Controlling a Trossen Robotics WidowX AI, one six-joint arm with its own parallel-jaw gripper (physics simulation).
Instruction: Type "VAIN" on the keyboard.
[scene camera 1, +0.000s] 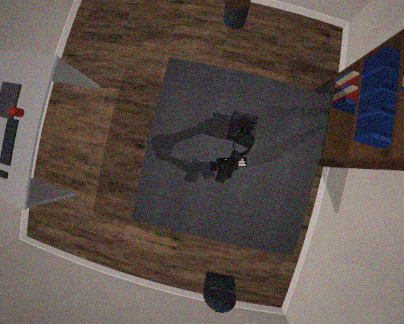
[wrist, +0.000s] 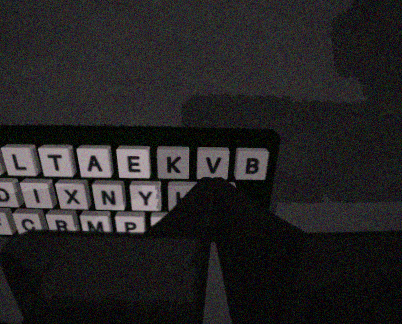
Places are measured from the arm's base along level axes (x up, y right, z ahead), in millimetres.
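Pixels of known places: gripper, fingertip midpoint: (wrist: 211, 187).
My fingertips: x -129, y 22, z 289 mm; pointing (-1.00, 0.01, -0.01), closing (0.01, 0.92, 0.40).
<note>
For each thing: its top centre in the pictures, then the offset to it from my fingertips. Level surfaces: height alone.
- black keyboard at its top centre: (wrist: 80, 197) (scene camera 1: 232, 162) dx -20, dy -55, dz -43 mm
- V key at its top centre: (wrist: 212, 165) dx -20, dy +1, dz +2 mm
- I key at its top centre: (wrist: 36, 196) dx -20, dy -77, dz -53 mm
- N key at its top centre: (wrist: 108, 197) dx -20, dy -41, dz -37 mm
- grey mat at its surface level: dx -37 mm
The black keyboard (scene camera 1: 242, 163) (wrist: 100, 136) with white letter keys is partly hidden by the arm in the scene view. In the wrist view, the V key (wrist: 213, 161) is in the top row at the right, between K and B. The A key (wrist: 95, 162) is further left in that row. The I key (wrist: 37, 194) and N key (wrist: 108, 196) are in the middle row. My gripper (wrist: 211, 187) is shut and empty. Its dark tips overlap the lower edge of the V key in the wrist view and hide keys below it. Whether they touch V cannot be told.
The dark arm (scene camera 1: 187, 132) curves over the grey mat (scene camera 1: 215, 215). A wooden shelf with blue bins (scene camera 1: 377, 100) stands at the right. Dark chairs (scene camera 1: 220, 292) (scene camera 1: 236, 15) stand at the bottom and top. A pale table (scene camera 1: 17, 187) is at the left.
</note>
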